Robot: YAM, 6 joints.
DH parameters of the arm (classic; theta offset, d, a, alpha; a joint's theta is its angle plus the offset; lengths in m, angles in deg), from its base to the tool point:
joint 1: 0 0.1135 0.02 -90
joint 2: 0 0 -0.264 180
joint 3: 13.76 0 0.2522 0
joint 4: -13.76 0 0.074 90
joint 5: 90 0 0 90
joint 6: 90 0.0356 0 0
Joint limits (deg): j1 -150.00..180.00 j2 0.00..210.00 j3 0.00..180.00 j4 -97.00..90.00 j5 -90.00..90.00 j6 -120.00..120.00
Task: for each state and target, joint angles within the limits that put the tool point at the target. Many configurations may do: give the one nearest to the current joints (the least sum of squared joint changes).
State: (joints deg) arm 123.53 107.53 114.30 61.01 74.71 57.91
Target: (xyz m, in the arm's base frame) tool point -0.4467 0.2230 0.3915
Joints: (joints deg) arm 157.30 128.30 117.07 54.87 69.49 57.91
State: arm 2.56 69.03 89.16 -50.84 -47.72 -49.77
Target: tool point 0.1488 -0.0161 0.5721
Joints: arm -15.68 65.82 109.36 -40.36 -43.94 -49.77
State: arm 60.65 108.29 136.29 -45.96 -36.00 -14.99
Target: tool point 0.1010 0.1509 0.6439
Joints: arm 49.76 87.25 146.64 -45.19 -34.92 -14.99
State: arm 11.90 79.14 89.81 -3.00 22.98 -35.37
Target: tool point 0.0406 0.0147 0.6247
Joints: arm 28.02 51.21 100.27 -1.05 9.86 -35.37
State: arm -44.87 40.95 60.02 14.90 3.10 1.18
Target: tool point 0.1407 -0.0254 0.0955
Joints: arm -11.48 56.51 5.76 -1.41 -5.02 1.18
